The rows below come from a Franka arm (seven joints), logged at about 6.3 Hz.
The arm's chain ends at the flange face. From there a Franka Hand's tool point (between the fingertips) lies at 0.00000 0.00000 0.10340 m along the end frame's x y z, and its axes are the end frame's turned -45 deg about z.
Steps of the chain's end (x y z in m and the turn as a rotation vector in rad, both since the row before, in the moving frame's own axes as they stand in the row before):
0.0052, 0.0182, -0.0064, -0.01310, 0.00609, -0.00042
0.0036, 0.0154, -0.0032, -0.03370, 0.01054, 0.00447
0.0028, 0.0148, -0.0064, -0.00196, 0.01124, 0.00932
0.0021, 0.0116, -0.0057, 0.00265, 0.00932, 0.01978
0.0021, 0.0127, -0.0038, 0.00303, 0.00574, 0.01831
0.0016, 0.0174, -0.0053, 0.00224, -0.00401, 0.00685
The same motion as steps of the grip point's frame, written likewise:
-0.0097, 0.0179, -0.0064, -0.01357, -0.00496, -0.00042
-0.0100, 0.0167, -0.0033, -0.03128, -0.01638, 0.00447
-0.0078, 0.0134, -0.0064, -0.00933, 0.00656, 0.00932
-0.0058, 0.0102, -0.0057, -0.00472, 0.00846, 0.01978
-0.0069, 0.0107, -0.0038, -0.00192, 0.00620, 0.01831
-0.0113, 0.0130, -0.0053, 0.00442, -0.00125, 0.00685

